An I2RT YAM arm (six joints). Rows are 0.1 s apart.
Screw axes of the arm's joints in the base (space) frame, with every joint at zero. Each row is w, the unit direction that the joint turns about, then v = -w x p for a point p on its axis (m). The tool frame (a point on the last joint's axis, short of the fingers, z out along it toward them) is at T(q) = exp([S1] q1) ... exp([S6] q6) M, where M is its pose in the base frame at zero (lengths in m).
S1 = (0, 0, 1, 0, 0, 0)
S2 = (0, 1, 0, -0.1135, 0, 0.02)
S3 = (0, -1, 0, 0.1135, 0, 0.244)
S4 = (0, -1, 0, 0.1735, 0, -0.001)
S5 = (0, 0, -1, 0, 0.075, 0)
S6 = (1, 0, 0, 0, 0.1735, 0)
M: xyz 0.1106 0 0.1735 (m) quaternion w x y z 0.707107 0 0.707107 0
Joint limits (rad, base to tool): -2.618..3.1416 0..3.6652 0..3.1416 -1.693..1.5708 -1.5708..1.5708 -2.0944..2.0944
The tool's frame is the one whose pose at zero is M.
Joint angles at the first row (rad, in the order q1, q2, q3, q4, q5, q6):
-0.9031 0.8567 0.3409 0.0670 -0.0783 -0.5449
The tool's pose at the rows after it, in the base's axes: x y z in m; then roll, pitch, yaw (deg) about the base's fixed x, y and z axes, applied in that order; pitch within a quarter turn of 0, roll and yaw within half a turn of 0:
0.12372 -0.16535 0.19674 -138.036 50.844 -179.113
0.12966 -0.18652 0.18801 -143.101 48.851 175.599
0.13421 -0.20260 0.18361 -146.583 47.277 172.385
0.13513 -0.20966 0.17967 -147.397 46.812 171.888
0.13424 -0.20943 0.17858 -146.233 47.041 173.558
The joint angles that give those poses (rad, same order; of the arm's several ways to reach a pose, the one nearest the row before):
-0.9436 0.9758 0.3970 0.0880 -0.0882 -0.5456
-0.9791 1.1203 0.4496 0.1134 -0.1005 -0.5457
-1.0023 1.2179 0.5031 0.1084 -0.1133 -0.5488
-1.0162 1.2610 0.5172 0.1236 -0.1261 -0.5578
-1.0205 1.2602 0.5070 0.1443 -0.1380 -0.5733

